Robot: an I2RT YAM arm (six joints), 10 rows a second.
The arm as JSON. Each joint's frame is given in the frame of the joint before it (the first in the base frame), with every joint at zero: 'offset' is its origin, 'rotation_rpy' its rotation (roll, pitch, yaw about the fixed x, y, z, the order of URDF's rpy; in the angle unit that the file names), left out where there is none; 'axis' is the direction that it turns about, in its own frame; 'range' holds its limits. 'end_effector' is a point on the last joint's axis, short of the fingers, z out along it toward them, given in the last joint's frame.
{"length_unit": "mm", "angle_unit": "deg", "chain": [
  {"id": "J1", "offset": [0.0, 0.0, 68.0], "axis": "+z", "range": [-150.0, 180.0]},
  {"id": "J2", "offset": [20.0, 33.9, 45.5], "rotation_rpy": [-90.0, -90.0, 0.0], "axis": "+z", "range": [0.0, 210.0]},
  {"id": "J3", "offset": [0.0, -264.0, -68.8], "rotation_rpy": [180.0, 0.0, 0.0], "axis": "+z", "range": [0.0, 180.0]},
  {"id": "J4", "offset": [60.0, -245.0, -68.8], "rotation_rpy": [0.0, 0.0, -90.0], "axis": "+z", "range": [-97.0, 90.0]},
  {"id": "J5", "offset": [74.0, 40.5, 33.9], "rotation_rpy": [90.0, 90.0, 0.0], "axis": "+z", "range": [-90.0, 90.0]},
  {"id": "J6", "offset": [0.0, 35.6, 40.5], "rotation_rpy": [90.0, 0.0, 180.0], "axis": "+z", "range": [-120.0, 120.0]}
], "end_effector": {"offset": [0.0, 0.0, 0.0], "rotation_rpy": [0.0, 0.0, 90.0]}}
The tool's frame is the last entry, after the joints.
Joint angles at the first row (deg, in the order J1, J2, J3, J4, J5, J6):
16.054 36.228 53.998 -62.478 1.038 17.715
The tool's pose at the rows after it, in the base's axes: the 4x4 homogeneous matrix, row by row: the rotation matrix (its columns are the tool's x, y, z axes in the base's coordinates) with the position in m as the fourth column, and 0 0 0 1 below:
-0.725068 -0.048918 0.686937 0.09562; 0.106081 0.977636 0.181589 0.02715; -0.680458 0.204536 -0.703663 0.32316; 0 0 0 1
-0.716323 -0.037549 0.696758 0.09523; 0.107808 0.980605 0.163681 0.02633; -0.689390 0.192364 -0.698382 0.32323; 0 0 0 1
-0.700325 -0.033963 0.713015 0.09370; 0.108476 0.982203 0.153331 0.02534; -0.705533 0.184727 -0.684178 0.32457; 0 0 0 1
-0.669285 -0.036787 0.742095 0.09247; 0.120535 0.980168 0.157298 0.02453; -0.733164 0.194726 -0.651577 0.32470; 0 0 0 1
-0.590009 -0.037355 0.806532 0.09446; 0.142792 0.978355 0.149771 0.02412; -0.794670 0.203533 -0.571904 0.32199; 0 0 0 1
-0.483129 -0.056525 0.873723 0.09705; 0.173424 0.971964 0.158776 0.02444; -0.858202 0.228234 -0.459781 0.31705; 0 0 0 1
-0.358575 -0.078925 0.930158 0.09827; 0.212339 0.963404 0.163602 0.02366; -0.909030 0.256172 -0.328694 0.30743; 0 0 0 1
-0.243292 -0.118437 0.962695 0.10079; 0.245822 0.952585 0.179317 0.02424; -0.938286 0.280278 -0.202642 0.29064; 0 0 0 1
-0.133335 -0.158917 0.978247 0.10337; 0.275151 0.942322 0.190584 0.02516; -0.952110 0.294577 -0.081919 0.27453; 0 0 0 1
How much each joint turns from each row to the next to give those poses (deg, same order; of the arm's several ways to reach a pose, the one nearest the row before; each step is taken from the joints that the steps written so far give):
0.153 -0.240 -0.307 0.045 -0.043 0.000
0.025 -0.283 -0.129 0.239 1.160 -0.020
-0.006 -0.657 -0.046 0.482 0.826 -0.222
-0.234 -1.355 -0.895 2.053 0.071 0.026
-0.044 -2.448 -2.950 6.229 1.399 -0.022
-0.046 -3.258 -4.373 8.634 0.522 -0.002
-0.593 -4.348 -5.924 9.794 0.063 0.021
-0.283 -4.437 -7.429 10.532 -0.654 0.044
-0.019 -3.761 -6.974 10.230 -0.413 -0.021

